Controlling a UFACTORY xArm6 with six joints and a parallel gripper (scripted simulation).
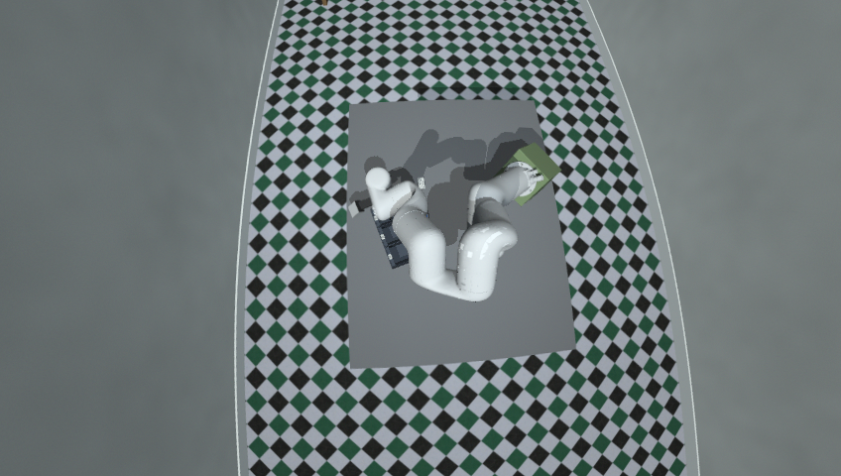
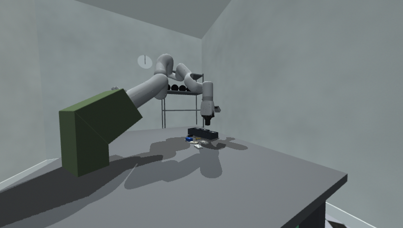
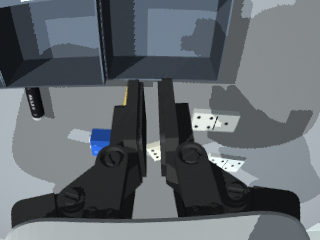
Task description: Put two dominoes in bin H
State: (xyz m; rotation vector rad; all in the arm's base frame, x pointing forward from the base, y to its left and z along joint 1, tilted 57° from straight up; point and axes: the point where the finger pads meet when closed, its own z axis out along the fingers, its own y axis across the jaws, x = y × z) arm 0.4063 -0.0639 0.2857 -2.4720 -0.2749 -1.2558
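My hand is 9 cm above the dark bin tray, 8 cm to the right of it and 2 cm past it. Round my hand: black battery (11 cm behind, 10 cm below, 8 cm to the left); then white domino (11 cm below, 10 cm to the right, 7 cm behind); then yellow bolt (11 cm below, 8 cm behind, 1 cm to the right).
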